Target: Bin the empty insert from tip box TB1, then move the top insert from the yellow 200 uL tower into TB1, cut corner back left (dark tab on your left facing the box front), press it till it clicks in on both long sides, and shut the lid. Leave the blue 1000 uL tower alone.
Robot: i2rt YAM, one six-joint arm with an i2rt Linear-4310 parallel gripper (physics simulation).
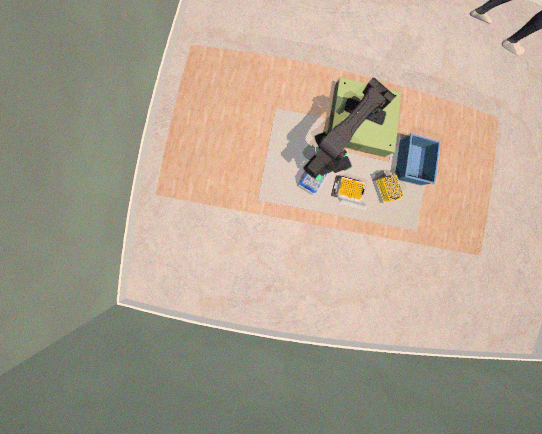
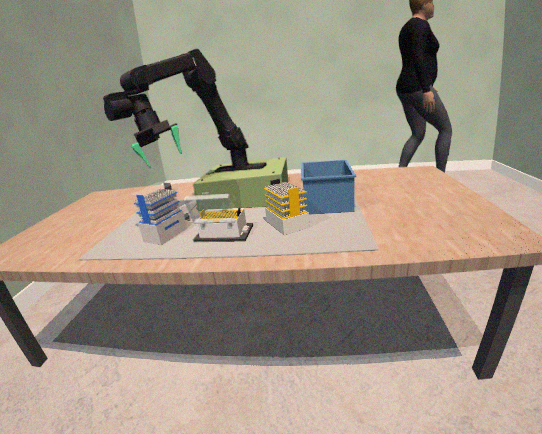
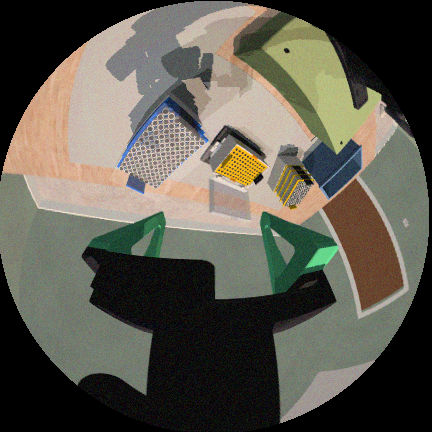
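Note:
My gripper [image 1: 332, 167] [image 2: 165, 159] [image 3: 212, 216] is open and empty, high above the blue 1000 uL tower [image 1: 311, 184] [image 2: 161, 222] [image 3: 162, 145]. Tip box TB1 [image 2: 220, 230] [image 3: 219, 162] stands on a dark base right of that tower, its clear lid [image 2: 212, 201] [image 3: 230, 200] open. A yellow insert [image 1: 351, 189] [image 2: 220, 215] [image 3: 241, 166] with empty holes sits in it. A black tab shows at one edge of the insert. The yellow 200 uL tower [image 1: 390, 188] [image 2: 286, 202] [image 3: 294, 185] stands farther right, with several stacked inserts. Its grey-speckled top insert [image 2: 284, 189] is uppermost.
The blue bin [image 1: 434, 162] [image 2: 328, 194] [image 3: 344, 175] stands right of and behind the yellow tower. The green robot base [image 1: 372, 132] [image 2: 240, 185] [image 3: 300, 60] is behind the boxes. A grey mat [image 1: 280, 175] [image 2: 325, 245] lies under TB1 and both towers. A person [image 2: 419, 65] stands beyond the table.

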